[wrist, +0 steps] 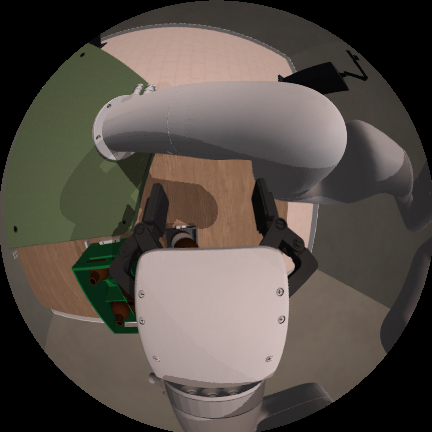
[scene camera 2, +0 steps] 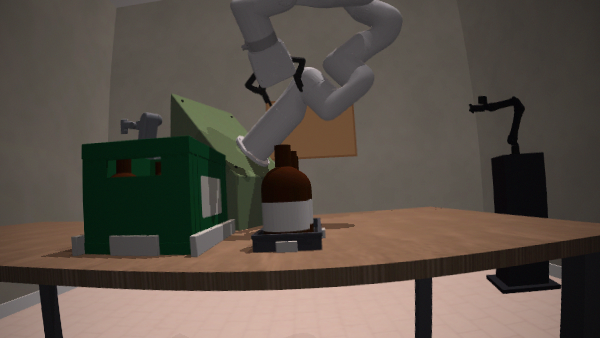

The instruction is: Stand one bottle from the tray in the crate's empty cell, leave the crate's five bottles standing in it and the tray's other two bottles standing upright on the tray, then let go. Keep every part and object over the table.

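Frame: origin at the arm's base, x ahead, y left, z up, level; centimetres.
Where they show: gripper, fingertip midpoint: [wrist: 208,188] [scene camera 2: 285,96]; arm's base at its link origin: [wrist: 120,126] [scene camera 2: 251,152].
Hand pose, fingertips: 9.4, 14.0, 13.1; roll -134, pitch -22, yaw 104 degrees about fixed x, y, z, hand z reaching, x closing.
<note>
Each offset is from my fingertips to the top centre of the thing, as dx, dy, dz. "spot": to the spot under its first point. Level surfaces: height alone.
My gripper [scene camera 2: 285,96] [wrist: 208,188] is open and empty, high above the table, above and behind the tray in the scene view. The dark tray @[spot: +40.5, +7.1, -33.0] [scene camera 2: 262,243] holds upright brown bottles with white labels. The front bottle @[+34.9, +9.2, -18.3] [scene camera 2: 286,192] hides most of those behind it. In the wrist view one tray bottle @[+17.6, +5.9, -18.3] [wrist: 184,242] shows partly above the palm's edge. The green crate @[+33.1, -15.0, -16.8] [scene camera 2: 137,205] [wrist: 89,261] stands left of the tray. Brown bottles @[+42.7, -16.7, -18.0] [scene camera 2: 123,169] [wrist: 120,310] stand in its cells. The palm covers part of the crate, so I cannot tell which cell is empty.
A green sloped panel [scene camera 2: 205,125] [wrist: 50,150] stands behind the crate, and the arm's base is mounted on it. Light grey blocks @[spot: +47.3, -10.8, -32.7] [scene camera 2: 134,245] sit at the crate's foot. The wooden table @[dz -34.3] [scene camera 2: 400,235] [wrist: 230,200] extends right of the tray. The arm's thick link crosses beyond the fingertips in the wrist view.
</note>
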